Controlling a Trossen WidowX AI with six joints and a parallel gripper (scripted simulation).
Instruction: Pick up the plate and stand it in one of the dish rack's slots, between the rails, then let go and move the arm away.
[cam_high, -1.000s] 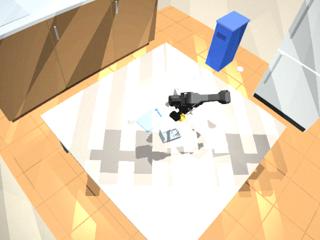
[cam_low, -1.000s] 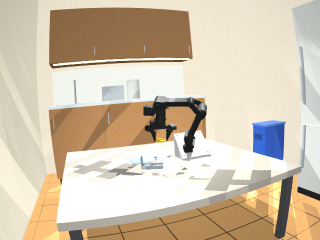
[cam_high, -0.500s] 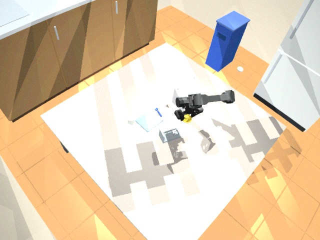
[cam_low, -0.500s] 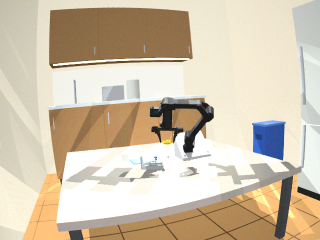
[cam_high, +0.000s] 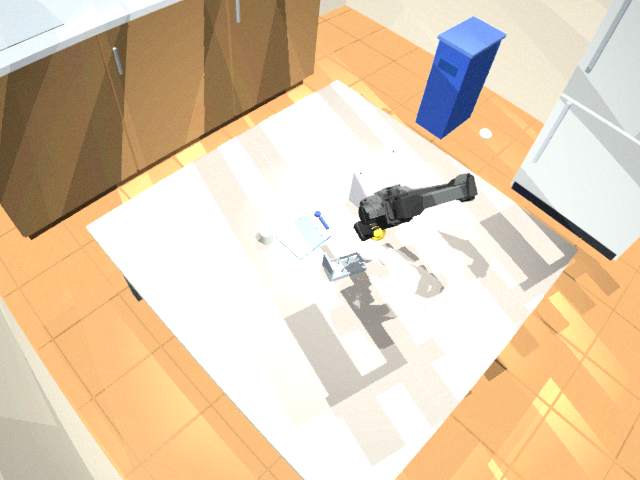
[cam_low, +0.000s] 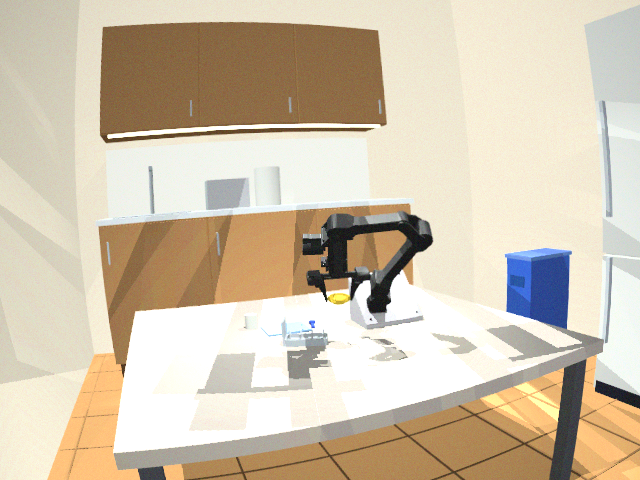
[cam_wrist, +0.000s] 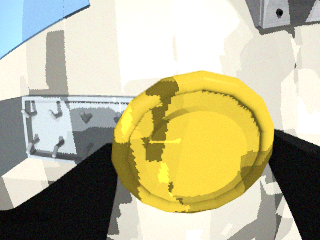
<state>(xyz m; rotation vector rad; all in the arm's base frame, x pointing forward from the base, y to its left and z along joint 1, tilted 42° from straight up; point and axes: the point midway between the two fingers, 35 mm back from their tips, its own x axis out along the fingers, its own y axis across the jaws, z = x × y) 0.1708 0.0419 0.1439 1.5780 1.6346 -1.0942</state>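
Right now the grey dish rack is 11 cm ahead of my gripper tip and 10 cm below it. Also, from my gripper tip: yellow plate (1 cm above); then blue spoon (4 cm ahead, 21 cm to the right, 12 cm below); then light blue mat (15 cm ahead, 19 cm to the right, 12 cm below).
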